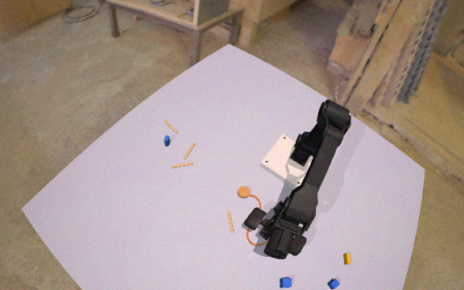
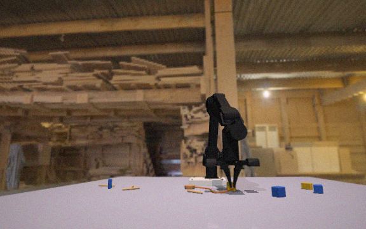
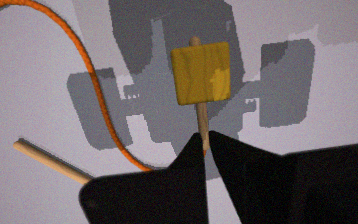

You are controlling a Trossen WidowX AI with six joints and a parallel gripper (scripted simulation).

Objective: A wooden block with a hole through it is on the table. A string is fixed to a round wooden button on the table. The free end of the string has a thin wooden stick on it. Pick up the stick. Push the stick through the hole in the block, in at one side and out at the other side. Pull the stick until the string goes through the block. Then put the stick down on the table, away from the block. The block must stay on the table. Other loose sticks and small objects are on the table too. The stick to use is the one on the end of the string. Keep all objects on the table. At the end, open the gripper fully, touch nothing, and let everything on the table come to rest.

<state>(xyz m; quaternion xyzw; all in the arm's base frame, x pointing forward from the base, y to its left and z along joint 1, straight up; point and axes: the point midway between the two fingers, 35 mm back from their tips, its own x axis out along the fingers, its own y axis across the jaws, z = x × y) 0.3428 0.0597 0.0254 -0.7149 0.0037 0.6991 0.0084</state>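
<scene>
My gripper tip is 20 mm short of the loose stick, 120 mm to the left of it and 10 mm above it. The rest, counted from my gripper tip: blue piece: 90 mm behind, 480 mm to the right; then round wooden button: 100 mm behind, 160 mm to the right, 10 mm below.
</scene>
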